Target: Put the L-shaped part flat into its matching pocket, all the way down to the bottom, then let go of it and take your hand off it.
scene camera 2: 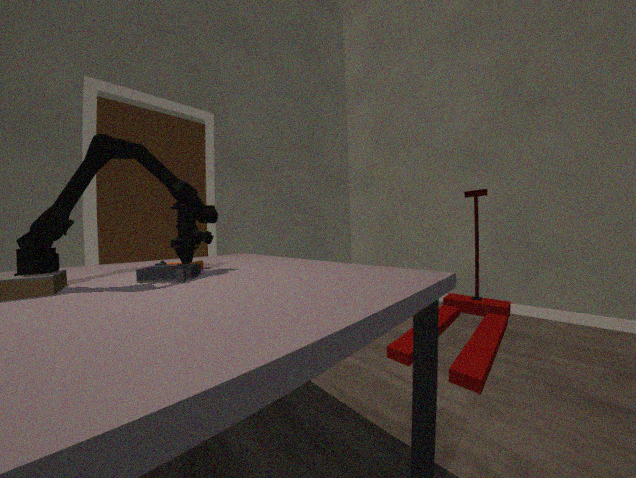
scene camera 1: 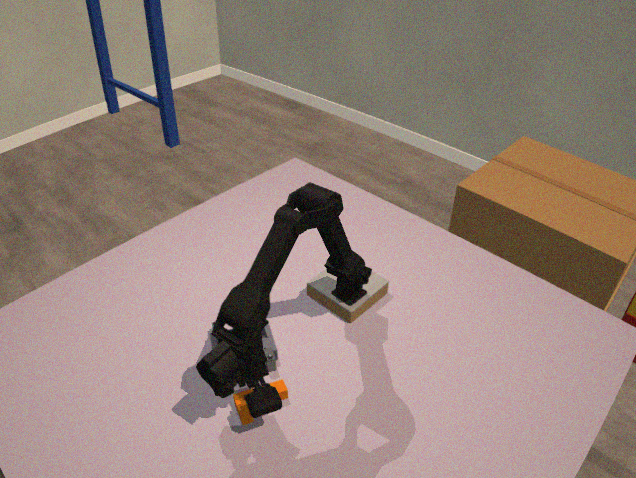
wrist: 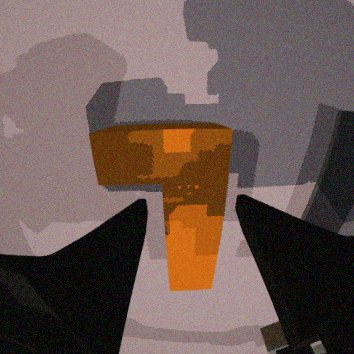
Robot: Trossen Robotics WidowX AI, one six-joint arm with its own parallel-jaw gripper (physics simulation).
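Pixels of known places: gripper, between the fingertips: [wrist: 191,203]; arm's base, origin of its link: [scene camera 2: 37,272] [scene camera 1: 349,293].
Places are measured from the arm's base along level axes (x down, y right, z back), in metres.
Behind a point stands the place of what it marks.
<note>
The orange L-shaped part [scene camera 1: 243,409] {x 0.012, y -0.066, z -0.397 m} [wrist: 195,165] {x 0.012, y -0.043, z -0.380 m} lies roughly level at or just above the table top, outside the pocket. Its underside is hidden, so I cannot tell if it touches the table. In scene camera 2, a thin strip of the part [scene camera 2: 178,263] {x 0.012, y -0.051, z -0.324 m} shows behind the grey block. My gripper [scene camera 1: 260,391] {x 0.026, y -0.054, z -0.354 m} [scene camera 2: 186,261] {x 0.026, y -0.054, z -0.354 m} [wrist: 191,203] {x 0.026, y -0.054, z -0.354 m} is open, with a finger on each side of the part's stem and a gap at both sides. The grey pocket block [scene camera 1: 270,353] {x 0.002, y -0.002, z -0.264 m} [scene camera 2: 160,273] {x 0.020, y 0.105, z -0.253 m} stands beside the part, partly behind the arm; its edge [wrist: 344,165] {x 0.023, y 0.049, z -0.336 m} shows at the wrist view's right. The matching pocket is hidden.
The arm's base stands on a square wooden-sided board [scene camera 1: 328,304] {x 0.026, y 0.027, z -0.045 m} [scene camera 2: 30,288] {x 0.023, y 0.103, z -0.010 m} on the pink table [scene camera 1: 462,359] {x 0.042, y -0.311, z 0.048 m} [scene camera 2: 205,334] {x 0.042, y 0.544, z -0.250 m}. A cardboard box [scene camera 1: 539,236], a blue frame [scene camera 1: 162,82] and a red pallet jack [scene camera 2: 479,354] stand beyond the table.
</note>
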